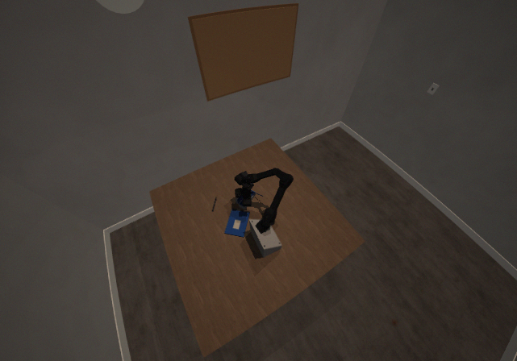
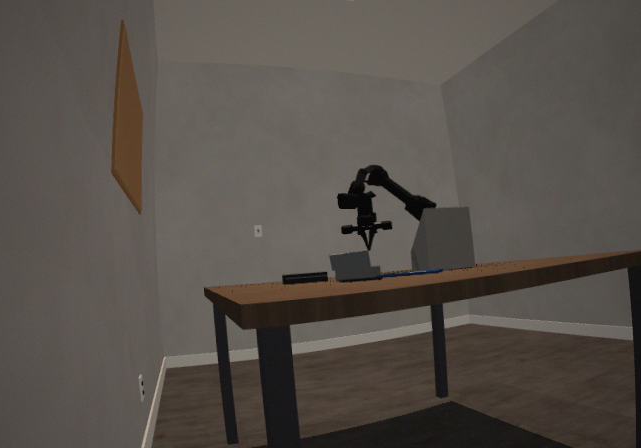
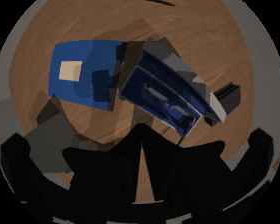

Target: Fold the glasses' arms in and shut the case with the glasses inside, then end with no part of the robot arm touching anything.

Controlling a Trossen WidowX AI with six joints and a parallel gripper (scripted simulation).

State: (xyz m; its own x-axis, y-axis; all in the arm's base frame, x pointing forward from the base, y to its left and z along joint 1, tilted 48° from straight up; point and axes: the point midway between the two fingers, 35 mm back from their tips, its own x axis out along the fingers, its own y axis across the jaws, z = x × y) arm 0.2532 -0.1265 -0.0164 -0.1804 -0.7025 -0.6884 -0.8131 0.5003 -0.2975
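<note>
Now: the glasses 40 mm ahead of my hand, 70 mm to the right of it and 90 mm below it. Also, from my hand: glasses case: 70 mm ahead, 10 mm to the right, 90 mm below; dark block: 210 mm ahead, 130 mm to the right, 110 mm below.
</note>
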